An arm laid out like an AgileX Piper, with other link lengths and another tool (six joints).
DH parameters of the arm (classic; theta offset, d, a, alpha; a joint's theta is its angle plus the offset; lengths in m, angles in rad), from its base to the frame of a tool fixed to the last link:
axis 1: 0 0.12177 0 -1.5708
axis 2: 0.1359 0 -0.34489 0
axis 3: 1.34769 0 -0.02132 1.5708
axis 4: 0 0.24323 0 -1.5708
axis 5: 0 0 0 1.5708
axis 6: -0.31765 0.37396 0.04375 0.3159
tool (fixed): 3.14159 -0.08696 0 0
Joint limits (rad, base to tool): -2.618..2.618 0..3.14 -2.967..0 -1.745..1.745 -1.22..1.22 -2.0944..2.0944
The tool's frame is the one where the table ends.
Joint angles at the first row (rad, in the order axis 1, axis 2, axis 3, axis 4, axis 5, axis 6):
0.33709, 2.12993, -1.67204, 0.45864, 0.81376, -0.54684
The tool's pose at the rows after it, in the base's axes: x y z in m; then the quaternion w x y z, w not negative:
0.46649 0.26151 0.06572 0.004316 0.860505 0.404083 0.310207
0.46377 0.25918 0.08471 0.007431 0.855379 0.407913 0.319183
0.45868 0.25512 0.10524 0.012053 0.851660 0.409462 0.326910
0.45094 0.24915 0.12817 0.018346 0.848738 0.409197 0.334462
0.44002 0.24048 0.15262 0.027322 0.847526 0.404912 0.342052
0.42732 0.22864 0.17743 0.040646 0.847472 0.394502 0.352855
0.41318 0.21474 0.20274 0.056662 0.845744 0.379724 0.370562
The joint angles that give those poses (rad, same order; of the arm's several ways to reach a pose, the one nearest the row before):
0.33708, 2.09643, -1.68120, 0.44551, 0.82974, -0.54937
0.33709, 2.05957, -1.68828, 0.43154, 0.85428, -0.54312
0.33710, 2.01547, -1.69094, 0.41237, 0.88127, -0.52789
0.33708, 1.96202, -1.68964, 0.38832, 0.91168, -0.50559
0.33709, 1.89643, -1.67784, 0.35794, 0.94000, -0.47304
0.33708, 1.81680, -1.64821, 0.32005, 0.95360, -0.43096
0.33710, 1.72172, -1.59860, 0.28001, 0.94709, -0.38900

